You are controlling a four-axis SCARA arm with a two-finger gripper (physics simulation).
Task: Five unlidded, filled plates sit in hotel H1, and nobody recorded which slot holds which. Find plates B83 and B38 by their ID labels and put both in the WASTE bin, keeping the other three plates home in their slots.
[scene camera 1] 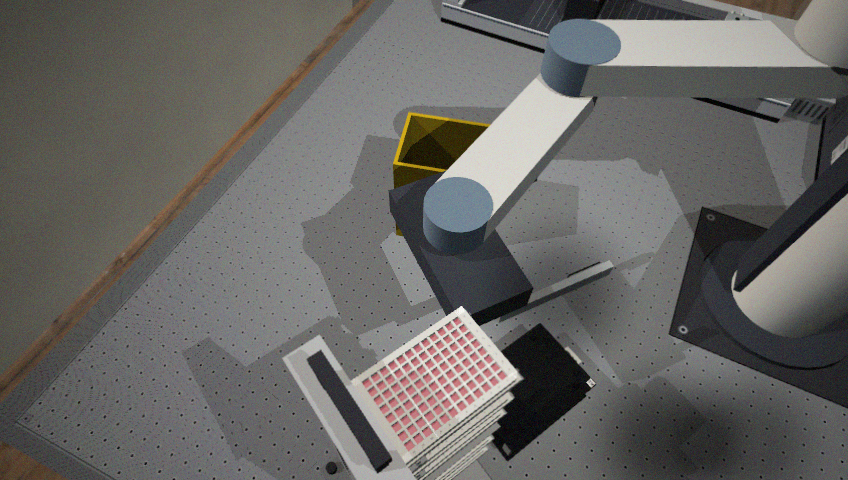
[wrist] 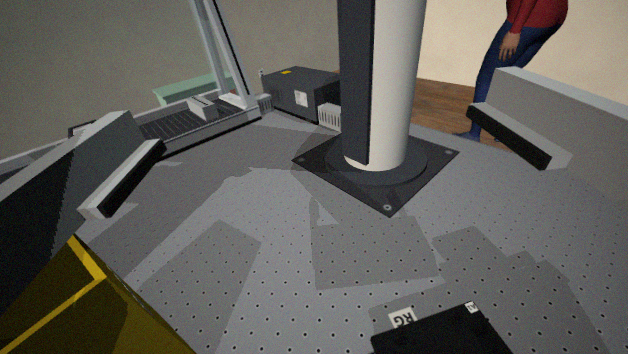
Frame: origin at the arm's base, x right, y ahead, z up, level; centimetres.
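Seen in the pictures: gripper, between the fingertips: (scene camera 1: 569,215) (wrist: 312,109); arm's base, origin of its link: (scene camera 1: 771,302) (wrist: 373,160).
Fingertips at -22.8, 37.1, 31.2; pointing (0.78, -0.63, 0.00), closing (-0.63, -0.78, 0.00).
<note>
Pixels of each thing's top centre, then the offset from my fingertips to it, as dx, dy, dz. "pt": a spot on its surface instead.
- top plate, centre of its top: (scene camera 1: 435,378) -29.3, +5.0, +8.9
- hotel, a spot on its surface: (scene camera 1: 300,362) pt -34.2, +14.6, +13.2
- yellow open bin, centre of its top: (scene camera 1: 449,144) +12.9, +21.7, -9.9
- black nest, centre of its top: (scene camera 1: 528,380) -13.0, -3.6, -22.9
- dark box, a spot on its surface: (wrist: 295,90) pt +56.7, -40.5, -20.2
In the scene view, several plates stand stacked at the bottom centre. The top plate (scene camera 1: 437,380) has pink-red filled wells and no lid. They sit beside a pale upright with a dark strip, which looks like the hotel (scene camera 1: 300,362). No plate ID label can be read, and no plate shows in the wrist view. A yellow open bin (scene camera 1: 440,142) (wrist: 85,310) stands behind the gripper, partly hidden by the arm; no WASTE label shows. My gripper (scene camera 1: 554,223) (wrist: 312,109) is open and empty, between the bin and the plate stack. Its left finger is hidden in the scene view.
A black nest (scene camera 1: 541,386) (wrist: 440,330) marked RG lies right of the plates. The arm's base plate (scene camera 1: 693,297) (wrist: 390,200) stands at the right. A grey-framed deck (scene camera 1: 493,26) (wrist: 215,132) and a dark box (wrist: 295,90) are at the back. A person (wrist: 535,30) stands beyond the table.
</note>
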